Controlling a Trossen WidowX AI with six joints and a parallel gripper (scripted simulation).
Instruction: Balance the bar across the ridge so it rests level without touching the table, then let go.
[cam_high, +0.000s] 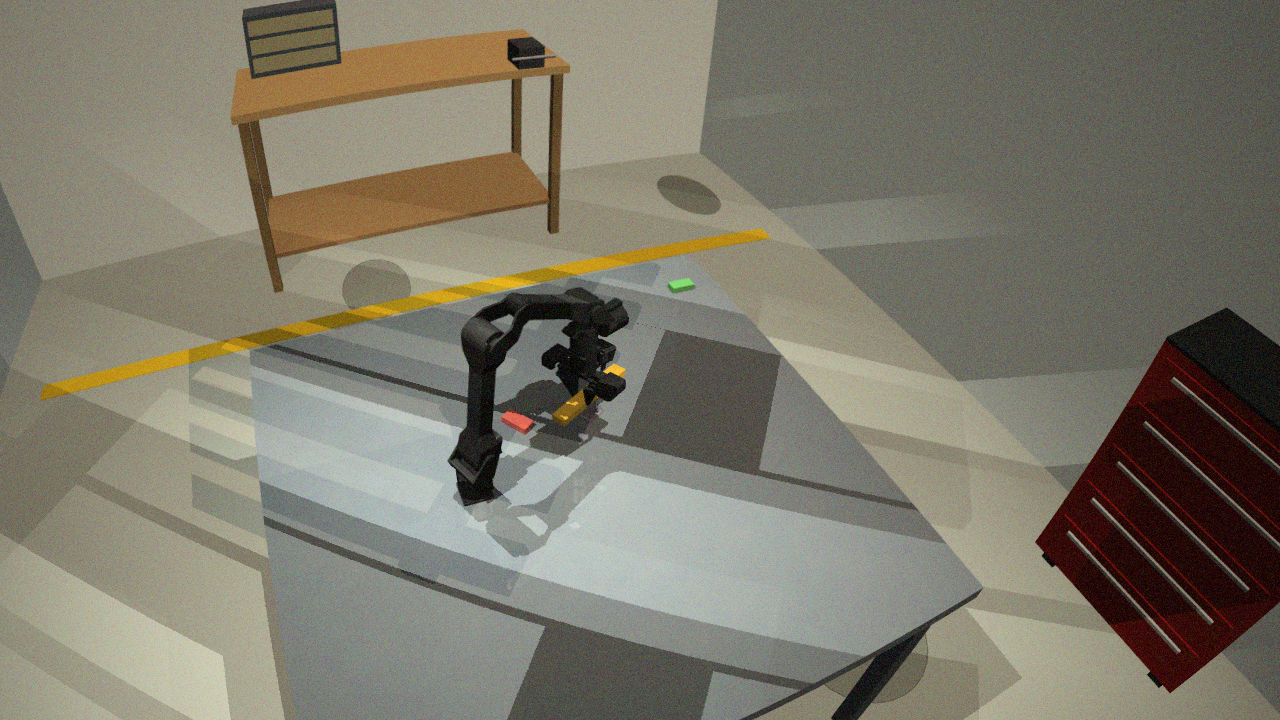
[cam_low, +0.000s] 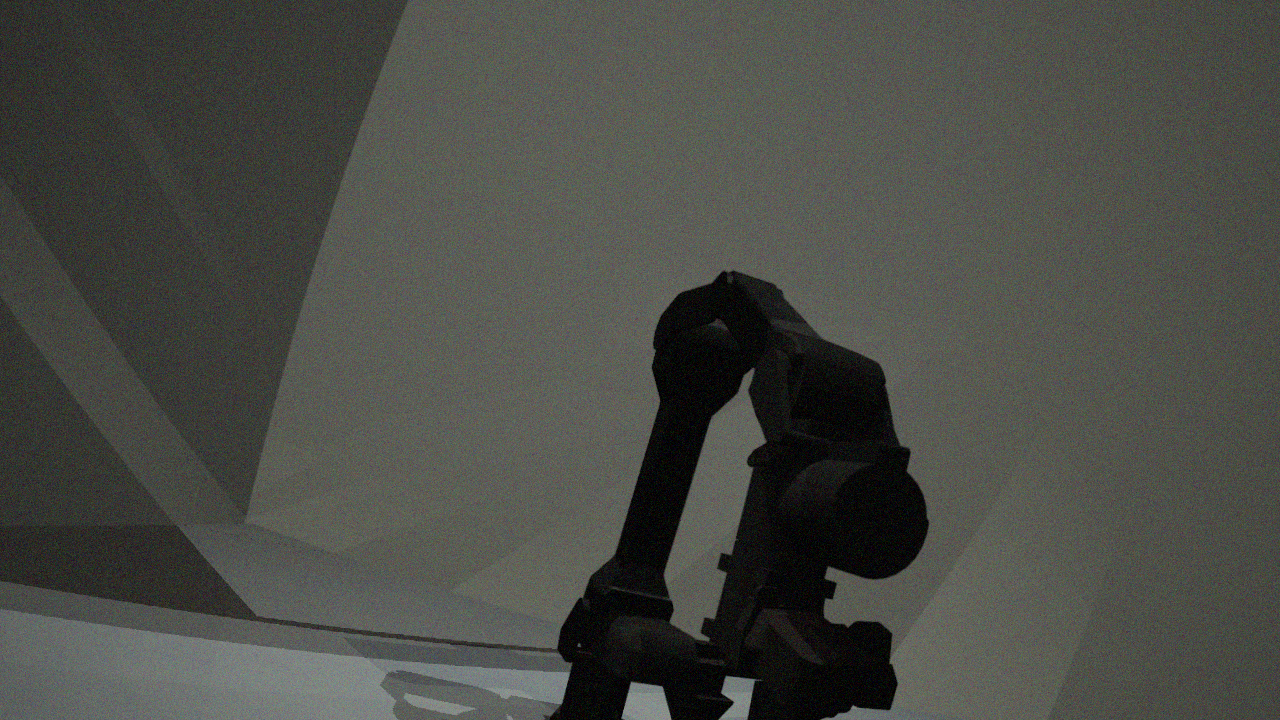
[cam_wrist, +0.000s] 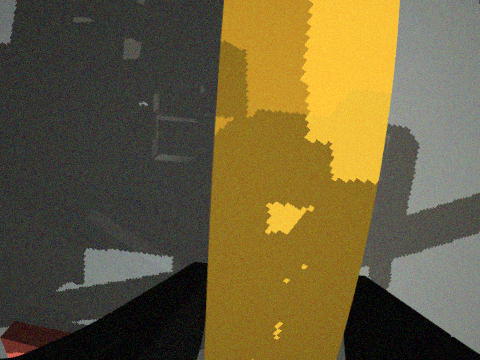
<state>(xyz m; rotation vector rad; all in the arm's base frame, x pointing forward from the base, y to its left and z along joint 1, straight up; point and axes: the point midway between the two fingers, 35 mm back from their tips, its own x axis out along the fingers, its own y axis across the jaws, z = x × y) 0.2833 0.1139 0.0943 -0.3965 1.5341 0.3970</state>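
Right now the yellow bar is 20 mm ahead of my gripper tip and 10 mm to the left of it. Also, from my gripper tip: red block: 140 mm behind, 50 mm below, 40 mm to the left; green block: 460 mm ahead, 390 mm to the left, 50 mm below.
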